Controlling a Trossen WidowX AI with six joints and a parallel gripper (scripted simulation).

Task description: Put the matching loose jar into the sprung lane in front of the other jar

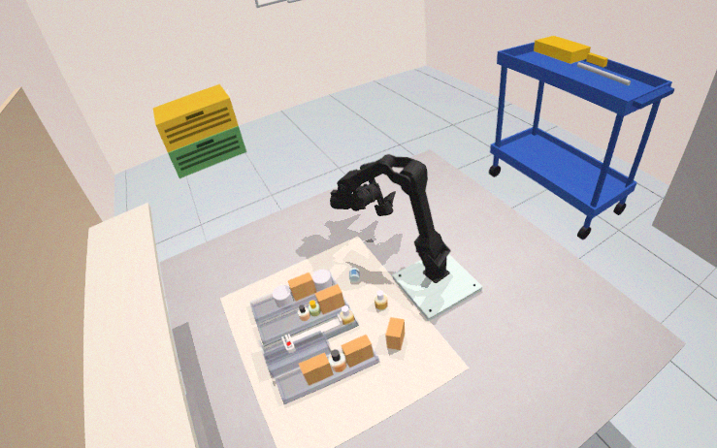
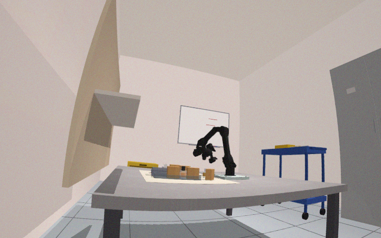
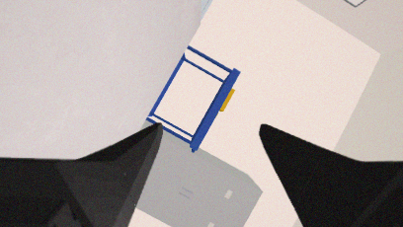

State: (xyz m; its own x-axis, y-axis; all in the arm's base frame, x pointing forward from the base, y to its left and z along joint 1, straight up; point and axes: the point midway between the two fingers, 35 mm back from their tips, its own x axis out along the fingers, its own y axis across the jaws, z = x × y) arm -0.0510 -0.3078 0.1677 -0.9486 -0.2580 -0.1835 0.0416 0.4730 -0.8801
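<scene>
Right now the small blue-white jar is 28 cm ahead of my gripper tip, 16 cm below it and 13 cm to the left of it. From my gripper tip the other things lie so: grey rack 56 cm ahead, 27 cm to the left, 16 cm below; brown box 42 cm to the left, 34 cm ahead, 14 cm below; white pusher plate 52 cm ahead, 28 cm to the left, 13 cm below.
</scene>
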